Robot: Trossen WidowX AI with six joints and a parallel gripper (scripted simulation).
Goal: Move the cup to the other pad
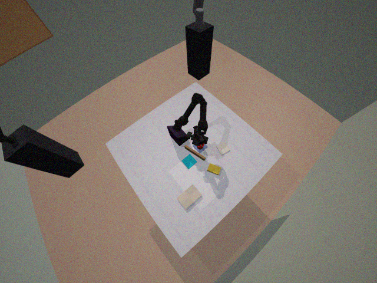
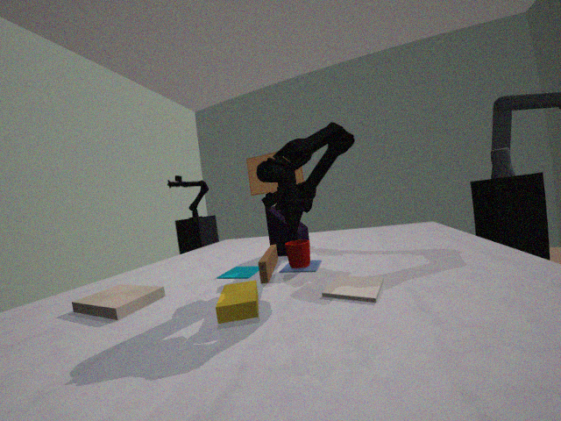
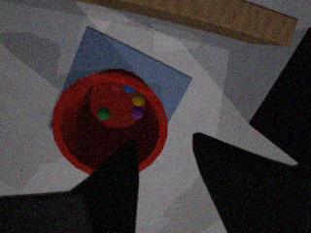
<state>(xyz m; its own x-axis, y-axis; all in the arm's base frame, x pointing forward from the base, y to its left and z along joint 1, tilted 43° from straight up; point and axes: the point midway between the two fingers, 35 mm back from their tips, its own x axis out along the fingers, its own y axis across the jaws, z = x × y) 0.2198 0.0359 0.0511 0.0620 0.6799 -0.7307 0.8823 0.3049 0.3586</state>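
The red cup is 6 cm below my gripper tip, 3 cm ahead of it and 1 cm to the left of it. From my gripper tip the other things lie so: brown block (8 cm below, 7 cm to the right, 4 cm ahead); teal pad (16 cm to the right, 11 cm below, 6 cm ahead); blue pad (11 cm below, 3 cm ahead, 2 cm to the left).
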